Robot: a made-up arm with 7 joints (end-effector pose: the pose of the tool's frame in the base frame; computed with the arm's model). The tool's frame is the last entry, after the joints. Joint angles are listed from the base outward.
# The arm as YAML. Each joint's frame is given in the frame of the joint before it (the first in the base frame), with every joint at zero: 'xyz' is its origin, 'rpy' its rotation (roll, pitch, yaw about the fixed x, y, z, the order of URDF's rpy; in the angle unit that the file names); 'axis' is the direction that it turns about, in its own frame. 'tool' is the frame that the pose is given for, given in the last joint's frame.
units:
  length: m
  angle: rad
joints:
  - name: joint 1
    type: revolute
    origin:
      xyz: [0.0, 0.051, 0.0]
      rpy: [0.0, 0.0, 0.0]
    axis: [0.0, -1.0, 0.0]
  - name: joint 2
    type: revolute
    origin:
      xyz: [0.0, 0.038, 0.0]
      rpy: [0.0, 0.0, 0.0]
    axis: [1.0, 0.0, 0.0]
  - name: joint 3
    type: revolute
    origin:
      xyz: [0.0, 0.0, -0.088]
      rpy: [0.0, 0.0, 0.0]
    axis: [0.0, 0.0, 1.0]
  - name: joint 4
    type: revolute
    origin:
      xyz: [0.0, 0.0, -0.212]
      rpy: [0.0, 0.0, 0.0]
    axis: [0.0, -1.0, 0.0]
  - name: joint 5
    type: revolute
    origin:
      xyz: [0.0, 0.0, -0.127]
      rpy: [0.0, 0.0, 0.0]
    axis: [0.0, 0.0, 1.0]
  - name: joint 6
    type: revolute
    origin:
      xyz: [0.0, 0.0, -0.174]
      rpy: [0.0, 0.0, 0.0]
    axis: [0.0, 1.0, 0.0]
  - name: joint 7
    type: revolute
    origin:
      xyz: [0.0, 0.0, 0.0]
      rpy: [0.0, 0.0, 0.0]
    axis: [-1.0, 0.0, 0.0]
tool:
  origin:
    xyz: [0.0, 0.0, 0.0]
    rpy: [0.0, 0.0, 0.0]
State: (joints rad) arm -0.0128 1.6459 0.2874 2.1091 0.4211 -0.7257 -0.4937
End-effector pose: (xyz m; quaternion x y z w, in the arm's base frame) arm 0.2489 0.2288 0.0808 0.1102 -0.9162 -0.3806 0.0602
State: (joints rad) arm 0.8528 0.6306 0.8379 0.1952 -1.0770 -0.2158 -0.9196
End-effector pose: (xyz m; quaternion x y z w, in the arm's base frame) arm 0.3685 0.4750 -0.2701 0.7074 -0.4319 0.2094 0.5188
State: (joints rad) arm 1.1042 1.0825 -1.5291 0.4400 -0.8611 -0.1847 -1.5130
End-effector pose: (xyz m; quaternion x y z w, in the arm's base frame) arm 0.3432 0.5344 -0.1669 -0.6743 0.4874 0.5545 0.0181
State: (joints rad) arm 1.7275 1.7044 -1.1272 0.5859 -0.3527 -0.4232 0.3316
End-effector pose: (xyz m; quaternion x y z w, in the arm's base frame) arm 0.0635 0.6549 0.0824 0.6478 -0.2938 -0.2705 0.6487
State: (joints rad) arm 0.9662 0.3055 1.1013 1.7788 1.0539 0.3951 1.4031
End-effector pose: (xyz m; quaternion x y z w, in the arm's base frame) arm 0.1974 0.4110 0.0256 0.1950 0.9287 0.2947 0.1122
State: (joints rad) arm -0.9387 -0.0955 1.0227 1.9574 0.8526 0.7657 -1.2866
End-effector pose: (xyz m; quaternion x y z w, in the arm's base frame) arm -0.0823 0.3081 -0.2403 0.5721 0.0663 0.5531 0.6020
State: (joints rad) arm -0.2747 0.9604 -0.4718 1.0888 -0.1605 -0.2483 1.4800
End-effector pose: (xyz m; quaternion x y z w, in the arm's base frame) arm 0.1334 0.3797 -0.4025 -0.3872 0.1237 -0.6114 0.6790
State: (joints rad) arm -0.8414 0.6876 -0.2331 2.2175 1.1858 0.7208 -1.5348
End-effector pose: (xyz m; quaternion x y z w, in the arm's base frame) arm 0.0612 0.1214 -0.2588 0.3270 -0.0813 0.0626 0.9394
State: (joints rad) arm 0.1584 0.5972 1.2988 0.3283 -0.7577 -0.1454 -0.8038
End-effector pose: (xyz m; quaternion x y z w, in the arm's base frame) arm 0.0938 0.4952 -0.4216 0.7052 -0.1748 0.3241 0.6060
